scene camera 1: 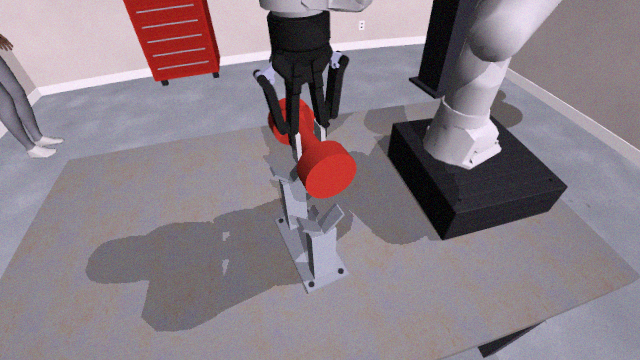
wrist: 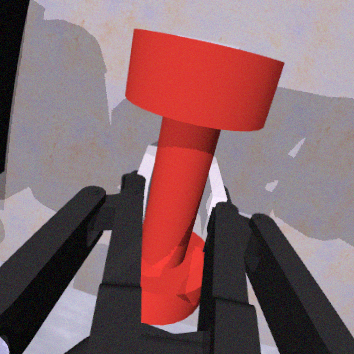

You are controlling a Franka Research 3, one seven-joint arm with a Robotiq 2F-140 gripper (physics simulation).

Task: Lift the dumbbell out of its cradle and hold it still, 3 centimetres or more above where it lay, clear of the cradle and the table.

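The red dumbbell (scene camera 1: 330, 172) (wrist: 202, 80) hangs in the air above its cradle, its near head a little lower than its far head in the scene view. My gripper (scene camera 1: 311, 139) (wrist: 178, 166) is shut on the dumbbell's handle, one pale finger pad on each side of it. The grey cradle (scene camera 1: 323, 255) stands on the table (scene camera 1: 165, 187), and both of its V-shaped supports show bare beneath the dumbbell, with a gap between. In the wrist view the dumbbell's far head is partly hidden behind the fingers.
The arm's white base stands on a black block (scene camera 1: 505, 200) at the right of the table. A red drawer cabinet (scene camera 1: 175, 40) and a dark column (scene camera 1: 440, 47) stand on the floor behind. Part of a person (scene camera 1: 20, 95) shows at the far left.
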